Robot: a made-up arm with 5 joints.
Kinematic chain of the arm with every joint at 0, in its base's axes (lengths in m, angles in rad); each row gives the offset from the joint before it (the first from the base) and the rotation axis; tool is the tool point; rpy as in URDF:
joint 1: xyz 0.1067 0 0.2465 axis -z
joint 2: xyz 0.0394 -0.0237 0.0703 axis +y
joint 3: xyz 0.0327 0 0.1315 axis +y
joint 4: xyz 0.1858 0 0.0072 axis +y
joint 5: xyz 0.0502 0.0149 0 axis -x
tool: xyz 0 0 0 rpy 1.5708 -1.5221 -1.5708
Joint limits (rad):
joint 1: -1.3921..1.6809
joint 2: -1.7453..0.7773
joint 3: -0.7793..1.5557
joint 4: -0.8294..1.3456
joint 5: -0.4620..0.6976
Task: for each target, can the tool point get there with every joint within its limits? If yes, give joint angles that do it. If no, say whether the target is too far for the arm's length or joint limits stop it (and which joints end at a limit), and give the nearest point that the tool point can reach.
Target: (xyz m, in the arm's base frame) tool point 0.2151 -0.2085 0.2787
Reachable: yes | joints 1.0538 0.0397 0.9294 -0.5787 0.5142
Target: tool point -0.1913 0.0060 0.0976
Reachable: no: joint limits stop it (at a limit: joint 1, joint 2) | nearest point 0.0914 -0.0582 0.1716 | short by 0.299 m
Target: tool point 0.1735 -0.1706 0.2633
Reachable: yes | joints 1.1495 -0.2292 1.1985 -0.0522 -0.1140
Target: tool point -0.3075 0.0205 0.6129
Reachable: no: too far | nearest point -0.1565 0.0130 0.5143 | short by 0.180 m
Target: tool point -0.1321 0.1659 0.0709
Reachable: no: joint limits stop it (at a limit: joint 1, joint 2) | nearest point 0.1384 0.1260 0.1528 | short by 0.285 m
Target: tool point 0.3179 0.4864 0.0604
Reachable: no: too far | nearest point 0.2393 0.3055 0.2324 | short by 0.262 m
